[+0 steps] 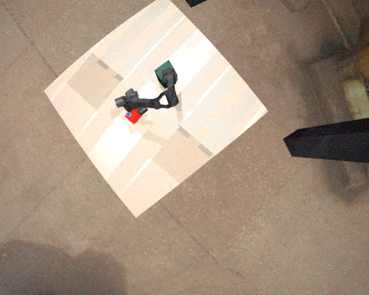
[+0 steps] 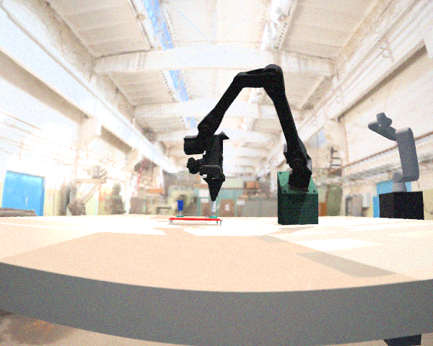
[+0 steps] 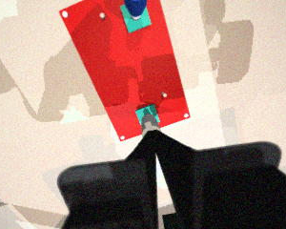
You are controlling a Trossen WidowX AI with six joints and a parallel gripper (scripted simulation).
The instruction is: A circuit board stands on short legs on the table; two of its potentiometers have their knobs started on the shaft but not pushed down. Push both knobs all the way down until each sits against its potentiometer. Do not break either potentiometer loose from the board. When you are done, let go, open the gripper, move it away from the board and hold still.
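The pale grey knob is 1 cm below my gripper tip. Round my gripper tip: blue knob 11 cm ahead, 1 cm to the left, 1 cm below.
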